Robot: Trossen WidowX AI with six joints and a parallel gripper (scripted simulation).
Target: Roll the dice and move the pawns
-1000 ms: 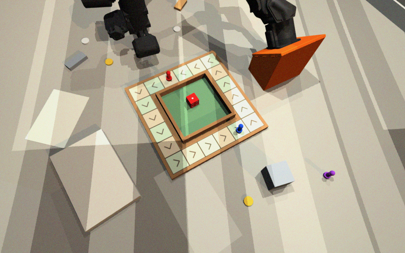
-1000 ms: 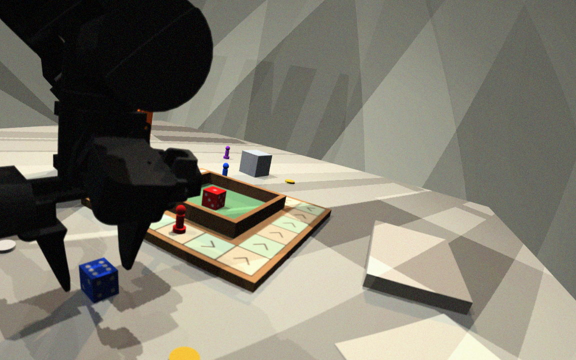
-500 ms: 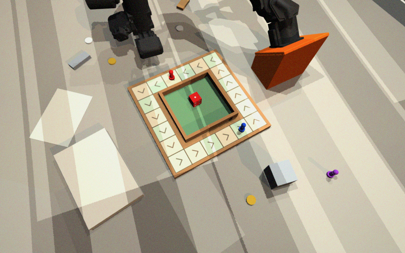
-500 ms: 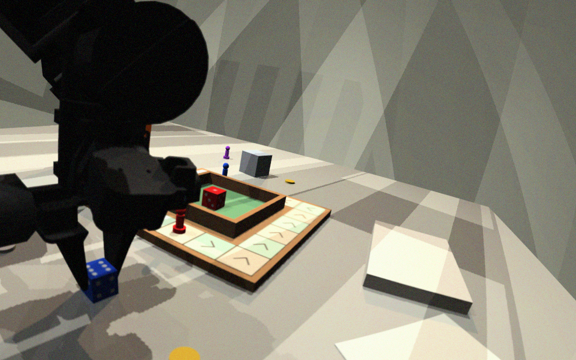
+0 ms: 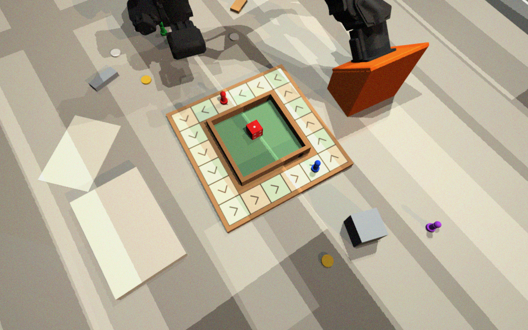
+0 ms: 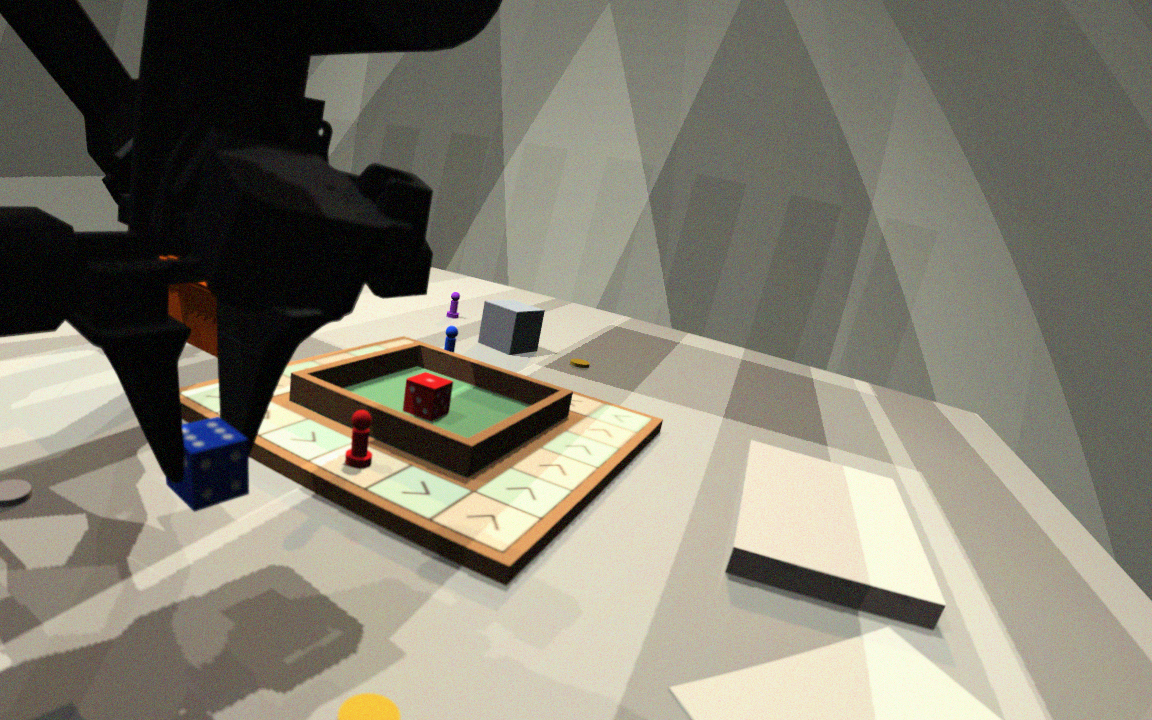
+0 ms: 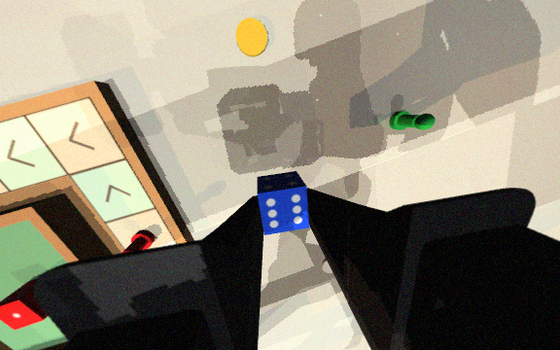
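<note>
Right now the red pawn is 30 mm behind my gripper tip, 130 mm to the left of it and 30 mm below it. Also, from my gripper tip: green pawn 20 mm ahead, 120 mm to the right, 40 mm below; then green tray 60 mm behind, 240 mm to the left, 50 mm below; then grey slab 180 mm ahead, 40 mm to the right, 50 mm below.
</note>
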